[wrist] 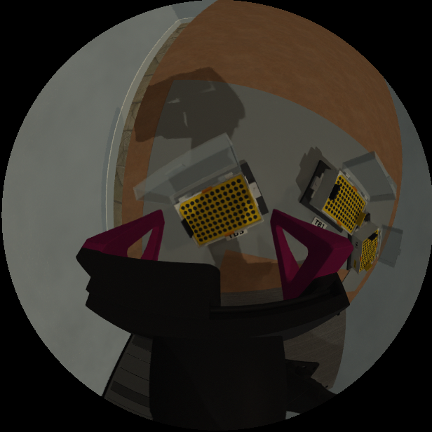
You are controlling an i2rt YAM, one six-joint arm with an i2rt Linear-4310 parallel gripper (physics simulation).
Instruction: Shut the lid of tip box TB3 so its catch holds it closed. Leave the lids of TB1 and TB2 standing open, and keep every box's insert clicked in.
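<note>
Tip box TB3 [220,209] stands near the middle of the view, its yellow insert full of dark holes. Its clear lid [192,167] stands open on the far left side of the box. My gripper [217,215] is open and empty, its two magenta fingers wide apart, with TB3 between and beyond them in the view; how high the fingers are above it I cannot tell. Tip box TB1 [345,201] is at the right with its clear lid [372,175] open. Another box, TB2 [369,250], is at the far right, its lid [390,246] open too; its label is not readable.
The boxes stand on a grey mat [280,130] laid on a brown table top [300,55]. TB1's label [319,223] lies beside its box, near my right finger. TB1 and TB2 stand close together. The arm's shadow falls on the mat behind TB3.
</note>
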